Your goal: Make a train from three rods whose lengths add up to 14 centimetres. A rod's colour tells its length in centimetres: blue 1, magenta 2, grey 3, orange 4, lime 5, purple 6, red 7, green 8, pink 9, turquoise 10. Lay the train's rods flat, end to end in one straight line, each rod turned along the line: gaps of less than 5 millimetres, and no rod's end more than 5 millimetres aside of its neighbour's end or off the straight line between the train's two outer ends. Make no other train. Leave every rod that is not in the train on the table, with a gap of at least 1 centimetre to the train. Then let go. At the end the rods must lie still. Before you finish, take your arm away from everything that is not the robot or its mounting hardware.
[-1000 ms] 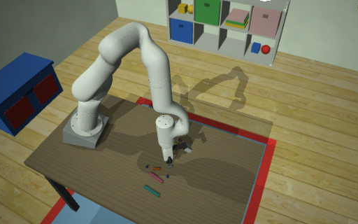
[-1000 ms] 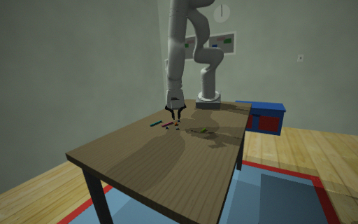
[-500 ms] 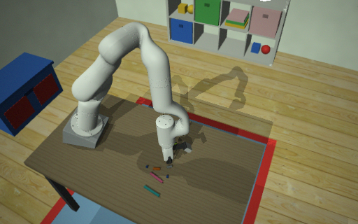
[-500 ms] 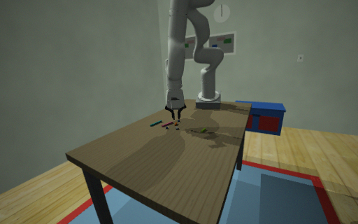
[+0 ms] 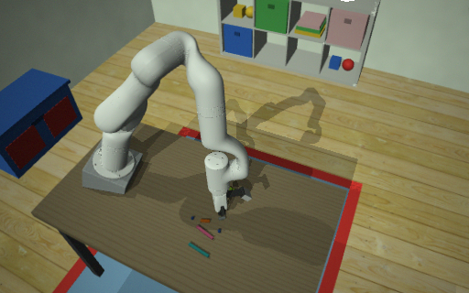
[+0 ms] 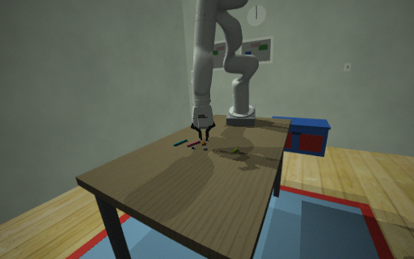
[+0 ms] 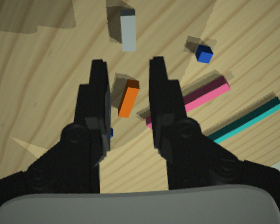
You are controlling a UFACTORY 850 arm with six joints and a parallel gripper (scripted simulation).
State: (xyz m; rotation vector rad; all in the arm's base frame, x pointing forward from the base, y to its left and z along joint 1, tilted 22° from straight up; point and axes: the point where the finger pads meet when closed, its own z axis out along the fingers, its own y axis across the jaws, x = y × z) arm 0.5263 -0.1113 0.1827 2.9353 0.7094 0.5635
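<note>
My gripper is now 70 mm above the grey rod. The rest, counted from my hand: pink rod 90 mm to the right, 70 mm below, 50 mm behind; then orange rod 70 mm below, 70 mm behind, 30 mm to the right; then lime rod 160 mm to the left, 70 mm below, 10 mm behind.
</note>
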